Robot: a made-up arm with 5 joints. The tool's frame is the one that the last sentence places.
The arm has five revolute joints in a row. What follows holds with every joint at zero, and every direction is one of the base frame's.
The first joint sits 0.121 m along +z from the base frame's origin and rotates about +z.
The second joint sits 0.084 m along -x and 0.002 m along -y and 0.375 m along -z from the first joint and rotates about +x.
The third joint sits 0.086 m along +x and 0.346 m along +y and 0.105 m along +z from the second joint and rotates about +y.
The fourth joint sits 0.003 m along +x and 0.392 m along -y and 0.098 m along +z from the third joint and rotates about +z.
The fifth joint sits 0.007 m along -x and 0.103 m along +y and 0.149 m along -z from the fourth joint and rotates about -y.
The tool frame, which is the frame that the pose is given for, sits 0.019 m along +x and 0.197 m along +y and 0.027 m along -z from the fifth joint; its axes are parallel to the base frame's.
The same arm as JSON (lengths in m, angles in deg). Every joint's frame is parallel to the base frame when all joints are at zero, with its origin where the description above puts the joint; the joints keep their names.
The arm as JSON. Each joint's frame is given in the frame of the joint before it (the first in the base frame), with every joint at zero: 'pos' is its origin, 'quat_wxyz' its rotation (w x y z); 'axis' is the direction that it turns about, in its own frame. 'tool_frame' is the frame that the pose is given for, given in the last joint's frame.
{"length_unit": "m", "angle_unit": "deg", "joints": [{"joint": "joint 1", "pos": [0.0, 0.0, 0.121], "quat_wxyz": [1.0, 0.0, 0.0, 0.0], "axis": "+z"}, {"joint": "joint 2", "pos": [-0.084, -0.002, -0.375], "quat_wxyz": [1.0, 0.0, 0.0, 0.0], "axis": "+x"}, {"joint": "joint 3", "pos": [0.086, 0.346, 0.105], "quat_wxyz": [1.0, 0.0, 0.0, 0.0], "axis": "+y"}, {"joint": "joint 4", "pos": [0.003, -0.392, 0.098], "quat_wxyz": [1.0, 0.0, 0.0, 0.0], "axis": "+z"}, {"joint": "joint 5", "pos": [-0.007, 0.103, -0.149], "quat_wxyz": [1.0, 0.0, 0.0, 0.0], "axis": "-y"}], "tool_frame": {"pos": [0.019, 0.197, -0.027], "quat_wxyz": [1.0, 0.0, 0.0, 0.0]}}
